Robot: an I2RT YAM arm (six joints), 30 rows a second.
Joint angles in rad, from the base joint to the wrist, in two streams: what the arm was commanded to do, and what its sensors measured. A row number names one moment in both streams.
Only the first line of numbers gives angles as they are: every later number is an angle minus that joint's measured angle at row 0.
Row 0, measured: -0.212, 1.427, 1.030, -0.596, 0.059, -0.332
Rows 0 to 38, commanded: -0.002, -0.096, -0.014, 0.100, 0.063, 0.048; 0.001, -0.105, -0.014, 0.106, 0.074, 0.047; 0.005, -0.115, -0.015, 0.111, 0.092, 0.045; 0.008, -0.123, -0.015, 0.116, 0.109, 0.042; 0.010, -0.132, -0.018, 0.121, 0.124, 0.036; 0.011, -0.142, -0.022, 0.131, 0.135, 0.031; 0.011, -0.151, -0.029, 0.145, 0.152, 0.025; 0.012, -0.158, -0.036, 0.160, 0.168, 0.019; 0.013, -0.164, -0.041, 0.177, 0.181, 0.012; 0.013, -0.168, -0.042, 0.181, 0.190, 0.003; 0.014, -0.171, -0.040, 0.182, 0.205, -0.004; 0.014, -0.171, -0.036, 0.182, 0.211, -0.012; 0.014, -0.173, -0.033, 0.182, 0.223, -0.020; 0.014, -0.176, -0.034, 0.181, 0.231, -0.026; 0.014, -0.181, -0.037, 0.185, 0.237, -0.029; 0.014, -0.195, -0.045, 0.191, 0.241, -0.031; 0.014, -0.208, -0.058, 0.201, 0.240, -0.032; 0.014, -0.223, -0.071, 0.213, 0.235, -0.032; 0.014, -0.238, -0.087, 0.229, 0.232, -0.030; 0.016, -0.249, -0.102, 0.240, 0.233, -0.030; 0.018, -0.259, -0.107, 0.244, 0.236, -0.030; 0.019, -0.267, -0.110, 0.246, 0.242, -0.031; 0.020, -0.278, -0.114, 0.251, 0.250, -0.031; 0.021, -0.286, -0.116, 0.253, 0.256, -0.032; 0.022, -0.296, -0.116, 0.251, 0.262, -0.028; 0.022, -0.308, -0.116, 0.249, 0.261, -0.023; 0.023, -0.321, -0.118, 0.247, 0.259, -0.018; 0.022, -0.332, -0.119, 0.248, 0.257, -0.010; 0.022, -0.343, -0.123, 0.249, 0.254, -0.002; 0.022, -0.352, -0.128, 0.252, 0.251, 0.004; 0.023, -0.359, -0.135, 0.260, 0.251, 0.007; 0.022, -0.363, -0.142, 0.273, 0.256, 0.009; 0.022, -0.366, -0.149, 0.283, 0.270, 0.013; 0.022, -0.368, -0.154, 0.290, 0.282, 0.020; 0.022, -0.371, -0.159, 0.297, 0.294, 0.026; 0.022, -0.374, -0.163, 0.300, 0.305, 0.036; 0.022, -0.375, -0.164, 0.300, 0.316, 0.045; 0.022, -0.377, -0.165, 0.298, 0.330, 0.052; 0.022, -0.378, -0.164, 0.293, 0.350, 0.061
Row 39, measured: 0.017, -0.346, -0.163, 0.193, 0.260, 0.006
